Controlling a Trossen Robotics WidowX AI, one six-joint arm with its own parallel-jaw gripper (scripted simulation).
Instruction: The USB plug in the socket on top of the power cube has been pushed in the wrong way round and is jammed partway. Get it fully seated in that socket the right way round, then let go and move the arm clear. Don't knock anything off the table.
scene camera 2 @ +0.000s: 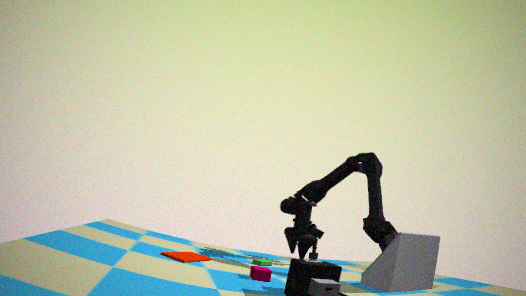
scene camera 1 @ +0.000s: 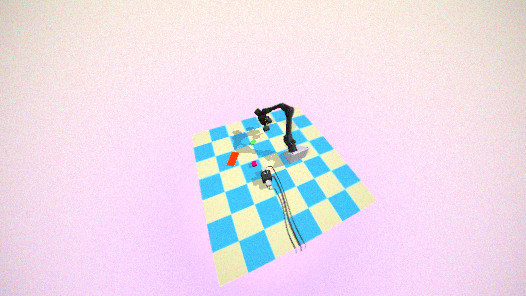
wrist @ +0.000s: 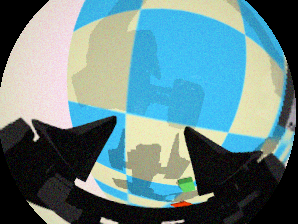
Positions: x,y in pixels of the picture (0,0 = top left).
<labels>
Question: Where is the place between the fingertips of the gripper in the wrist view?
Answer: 151,124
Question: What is the gripper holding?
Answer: Nothing.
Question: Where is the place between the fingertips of the gripper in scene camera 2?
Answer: At 296,256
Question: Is the gripper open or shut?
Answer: Open.
</labels>
